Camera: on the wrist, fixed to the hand. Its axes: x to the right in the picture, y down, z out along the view.
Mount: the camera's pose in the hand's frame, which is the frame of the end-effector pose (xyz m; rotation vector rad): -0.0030 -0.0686 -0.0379 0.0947 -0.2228 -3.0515
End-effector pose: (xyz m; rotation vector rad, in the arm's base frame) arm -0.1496 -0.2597 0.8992 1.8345 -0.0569 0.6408
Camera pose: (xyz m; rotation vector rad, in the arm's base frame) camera -0.1436 -0.2018 0.8467 0.2500 2.0040 -1.6358
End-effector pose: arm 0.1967 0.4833 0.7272 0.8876 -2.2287 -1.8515
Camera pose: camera 0.2406 0.4463 0.6738 -1.5803 -0.5388 0.1771
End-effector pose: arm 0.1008 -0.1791 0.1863 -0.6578 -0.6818 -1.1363
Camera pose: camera 0.0404 -0.2258 0.1685 -0.6835 0.9211 1.7543
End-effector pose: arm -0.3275 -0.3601 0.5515 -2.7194 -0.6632 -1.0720
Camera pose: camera -0.3836 -0.3108 0.5755 -0.4155 2.4109 0.0351
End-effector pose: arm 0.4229 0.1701 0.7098 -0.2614 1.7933 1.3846
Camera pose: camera 0.4483 0.1106 0.6654 -1.5234 -0.2029 -0.9375
